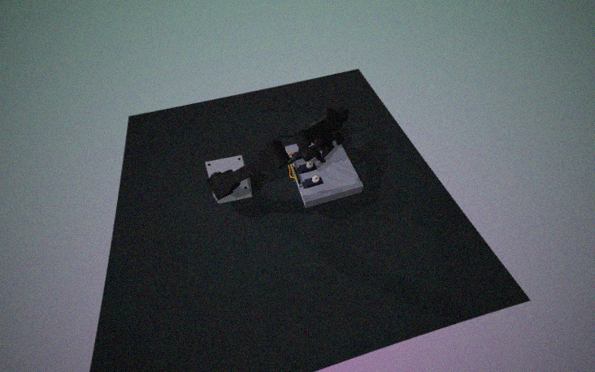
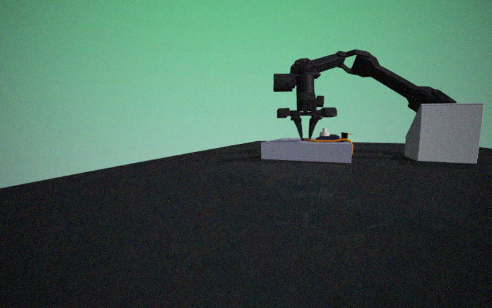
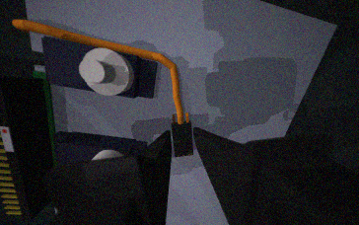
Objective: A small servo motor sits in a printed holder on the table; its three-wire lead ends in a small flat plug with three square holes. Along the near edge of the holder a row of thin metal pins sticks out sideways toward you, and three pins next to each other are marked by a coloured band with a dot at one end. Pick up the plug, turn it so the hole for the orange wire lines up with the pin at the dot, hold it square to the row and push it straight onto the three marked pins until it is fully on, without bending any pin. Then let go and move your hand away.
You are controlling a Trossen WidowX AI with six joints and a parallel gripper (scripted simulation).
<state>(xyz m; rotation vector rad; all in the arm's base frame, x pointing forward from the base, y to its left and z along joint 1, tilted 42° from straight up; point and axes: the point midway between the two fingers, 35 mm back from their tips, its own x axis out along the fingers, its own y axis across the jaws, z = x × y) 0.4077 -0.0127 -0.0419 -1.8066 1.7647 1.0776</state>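
Right now my gripper tip is 40 mm short of the grey printed holder, 30 mm to the left of it and 30 mm above it. Round my gripper tip: servo motor: 70 mm behind, 30 mm to the right; then coloured band: 120 mm behind, 20 mm above, 10 mm to the right; then green board strip: 120 mm behind, 30 mm to the right.
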